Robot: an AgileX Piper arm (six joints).
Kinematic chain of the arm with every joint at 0, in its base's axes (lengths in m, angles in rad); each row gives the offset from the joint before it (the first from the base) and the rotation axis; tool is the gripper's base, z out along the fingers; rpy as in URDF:
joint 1: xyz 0 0 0.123 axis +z
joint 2: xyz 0 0 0 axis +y
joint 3: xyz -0.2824 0 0.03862 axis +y
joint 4: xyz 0.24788 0 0.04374 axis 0.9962 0 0.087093
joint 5: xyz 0 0 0 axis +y
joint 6: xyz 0.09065 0 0.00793 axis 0.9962 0 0.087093
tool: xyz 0 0 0 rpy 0 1.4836 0
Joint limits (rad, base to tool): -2.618..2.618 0..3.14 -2.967..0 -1.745..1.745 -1.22..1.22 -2.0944..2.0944
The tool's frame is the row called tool.
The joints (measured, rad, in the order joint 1, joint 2, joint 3, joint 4, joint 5, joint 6), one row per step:
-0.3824 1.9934 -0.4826 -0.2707 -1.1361 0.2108
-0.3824 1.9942 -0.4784 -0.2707 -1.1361 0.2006
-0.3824 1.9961 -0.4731 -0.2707 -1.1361 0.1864
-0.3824 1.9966 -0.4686 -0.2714 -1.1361 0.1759
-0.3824 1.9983 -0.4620 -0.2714 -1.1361 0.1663
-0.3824 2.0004 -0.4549 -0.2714 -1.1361 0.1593
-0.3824 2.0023 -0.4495 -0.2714 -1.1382 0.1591
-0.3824 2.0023 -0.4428 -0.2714 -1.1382 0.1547
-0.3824 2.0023 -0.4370 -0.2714 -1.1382 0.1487
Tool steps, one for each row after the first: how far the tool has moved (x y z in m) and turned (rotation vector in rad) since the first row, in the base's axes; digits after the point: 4 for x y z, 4 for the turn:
-0.0011 0.0004 -0.0008 -0.0078 0.0059 0.0030
-0.0025 0.0010 -0.0021 -0.0186 0.0142 0.0072
-0.0036 0.0015 -0.0029 -0.0267 0.0202 0.0110
-0.0054 0.0022 -0.0043 -0.0327 0.0290 0.0141
-0.0072 0.0030 -0.0059 -0.0358 0.0383 0.0164
-0.0086 0.0035 -0.0069 -0.0335 0.0430 0.0166
-0.0103 0.0042 -0.0078 -0.0351 0.0497 0.0181
-0.0118 0.0048 -0.0086 -0.0385 0.0558 0.0202

